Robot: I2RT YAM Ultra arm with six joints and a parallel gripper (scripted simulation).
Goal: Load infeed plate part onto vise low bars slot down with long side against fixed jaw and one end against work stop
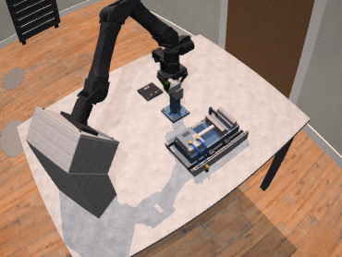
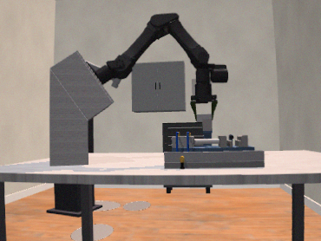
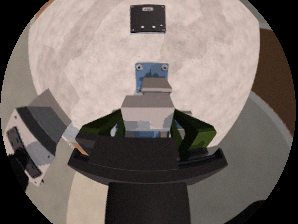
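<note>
Now: the fixed jaw 17 cm ahead of my hand, 17 cm to the right of it and 9 cm below it. The rest, counted from my hand: grey part (right at my hand); then moving jaw (10 cm ahead, 18 cm to the right, 9 cm below); then air cylinder rod (5 cm ahead, 20 cm to the right, 9 cm below).
</note>
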